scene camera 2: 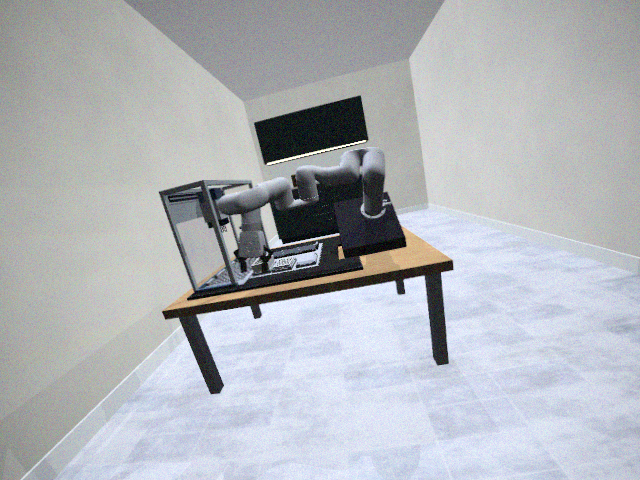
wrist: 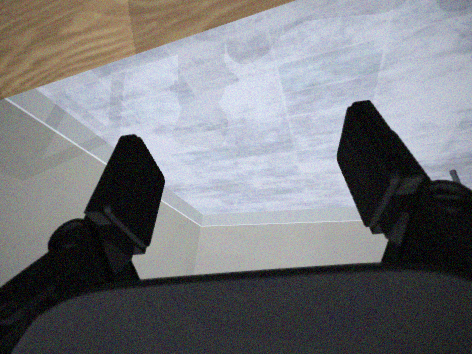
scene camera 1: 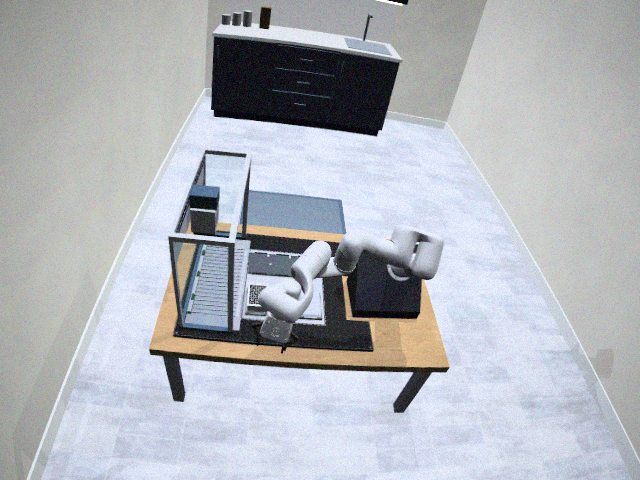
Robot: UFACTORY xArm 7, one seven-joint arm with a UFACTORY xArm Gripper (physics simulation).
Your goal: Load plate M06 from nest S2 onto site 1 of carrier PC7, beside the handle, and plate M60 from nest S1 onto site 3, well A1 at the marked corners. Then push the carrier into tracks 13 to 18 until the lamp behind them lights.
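Places are measured from the arm's base along level axes (x up, y back, z right), in centimetres.
Pixels of known places: gripper, fingertip midpoint: (scene camera 2: 254, 272) (wrist: 243, 145) (scene camera 1: 270, 347); arm's base at its link origin: (scene camera 2: 372, 210).
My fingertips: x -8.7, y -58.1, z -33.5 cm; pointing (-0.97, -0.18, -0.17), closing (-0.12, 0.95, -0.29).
For each thing: its top centre in the pictures, then the offset to it from my fingertips. "spot": a spot on its surface instead. Level surfaces: height alone.
- pale block at its top centre: (scene camera 1: 310, 302) (scene camera 2: 306, 256) dx -5.9, dy +19.4, dz +26.0 cm
- dark grey panel at its top centre: (scene camera 1: 283, 261) (scene camera 2: 291, 248) dx -5.5, dy +9.9, dz +50.2 cm
- blue-topped unit at a spot on its surface: (scene camera 1: 204, 219) spot: dx +27.8, dy -24.6, dz +37.9 cm
- wooden table at its surface level: dx -9.8 cm
My gripper (scene camera 1: 270, 347) (scene camera 2: 254, 269) (wrist: 243, 145) is open and empty, pointing down low over the front of the black mat. A plate with dark wells (scene camera 1: 256, 294) (scene camera 2: 284, 262) lies behind it on the white-rimmed holder area, partly hidden by the arm in scene camera 1. A pale block (scene camera 2: 307, 259) lies to its right. A dark grey panel (scene camera 1: 268, 264) (scene camera 2: 297, 250) lies behind them. The striped track deck (scene camera 1: 214, 284) is at the left, inside the frame. Labels, nest numbers, the marked corners and the lamp cannot be made out. No plate shows in the wrist view.
The grey-framed enclosure (scene camera 1: 231, 299) (scene camera 2: 221, 242) stands around the deck, left of the gripper, with a blue-topped unit (scene camera 1: 204, 219) inside. The arm's black pedestal (scene camera 1: 385, 297) (scene camera 2: 369, 232) stands at the right of the wooden table (scene camera 1: 413, 341) (scene camera 2: 423, 253) (wrist: 65, 40).
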